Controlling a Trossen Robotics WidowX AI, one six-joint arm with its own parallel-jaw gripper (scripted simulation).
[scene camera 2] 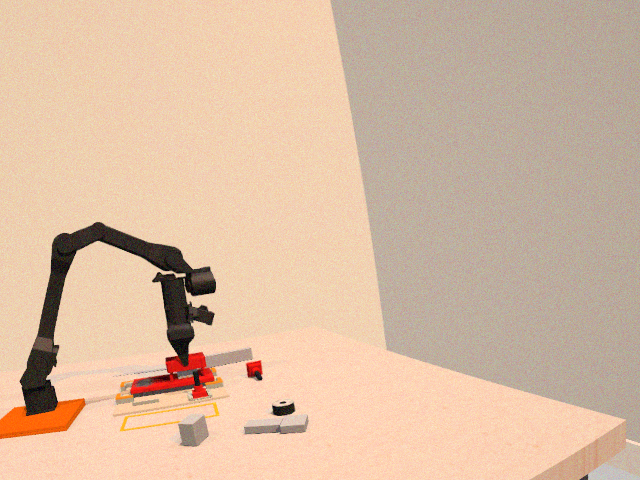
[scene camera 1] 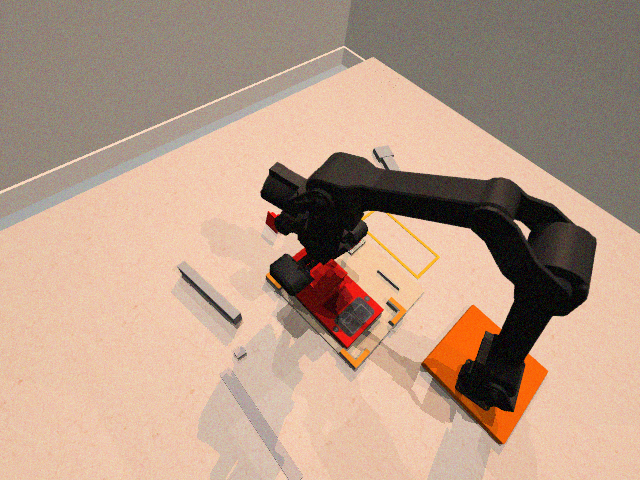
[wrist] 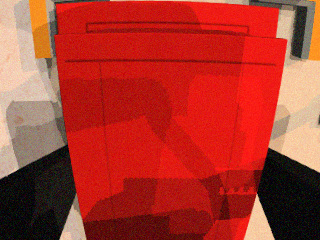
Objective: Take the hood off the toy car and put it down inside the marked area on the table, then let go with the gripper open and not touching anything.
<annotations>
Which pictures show the gripper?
Scene camera 2, scene camera 1 and the wrist view: all of them.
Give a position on a hood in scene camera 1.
327, 277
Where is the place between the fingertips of the gripper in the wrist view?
167, 155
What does the gripper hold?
A hood.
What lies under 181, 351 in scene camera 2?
The gripper.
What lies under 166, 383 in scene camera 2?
A red toy car.
</annotations>
